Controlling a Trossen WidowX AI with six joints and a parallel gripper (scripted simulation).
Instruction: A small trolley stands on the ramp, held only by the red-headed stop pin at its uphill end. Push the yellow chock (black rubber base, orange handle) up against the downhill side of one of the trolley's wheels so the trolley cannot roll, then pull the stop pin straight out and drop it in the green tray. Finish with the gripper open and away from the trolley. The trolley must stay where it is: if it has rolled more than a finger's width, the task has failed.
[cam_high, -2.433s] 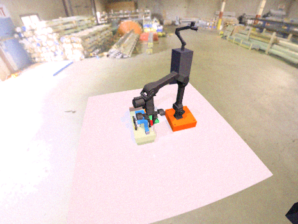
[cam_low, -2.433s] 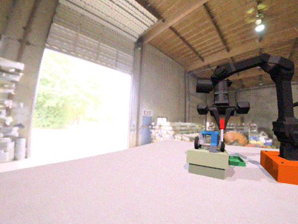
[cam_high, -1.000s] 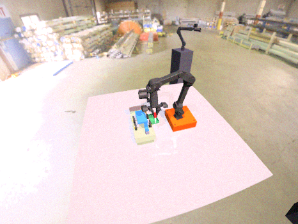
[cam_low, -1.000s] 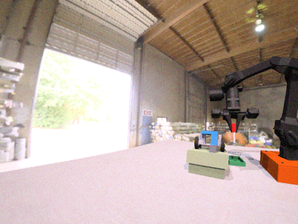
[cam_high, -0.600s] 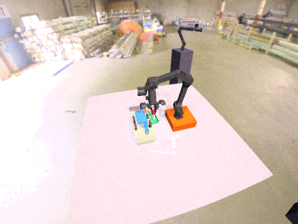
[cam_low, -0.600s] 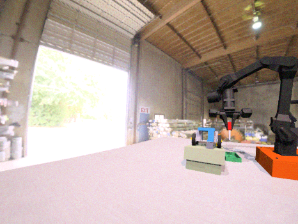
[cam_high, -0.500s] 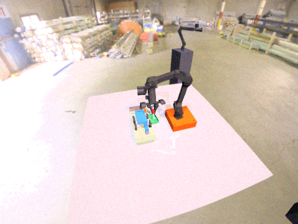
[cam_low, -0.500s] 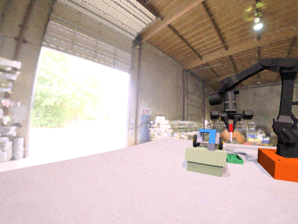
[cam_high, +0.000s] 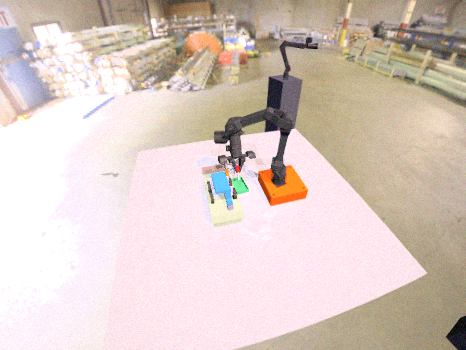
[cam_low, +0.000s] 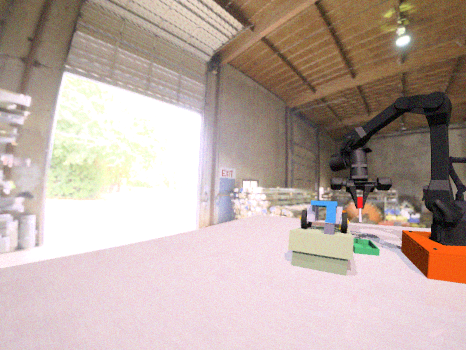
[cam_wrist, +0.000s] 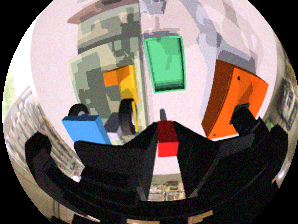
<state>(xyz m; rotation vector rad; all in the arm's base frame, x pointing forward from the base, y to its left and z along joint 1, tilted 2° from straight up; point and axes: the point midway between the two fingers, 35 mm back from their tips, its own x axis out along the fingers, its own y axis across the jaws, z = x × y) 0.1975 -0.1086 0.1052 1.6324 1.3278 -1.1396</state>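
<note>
Right now my gripper tip is 150 mm above the green tray, 30 mm to the left of it and 20 mm past it. Round my gripper tip: yellow chock (60 mm below, 40 mm ahead, 30 mm to the right); then red-headed stop pin (right at my gripper tip); then blue-topped trolley (120 mm ahead, 50 mm to the left, 20 mm below).
</note>
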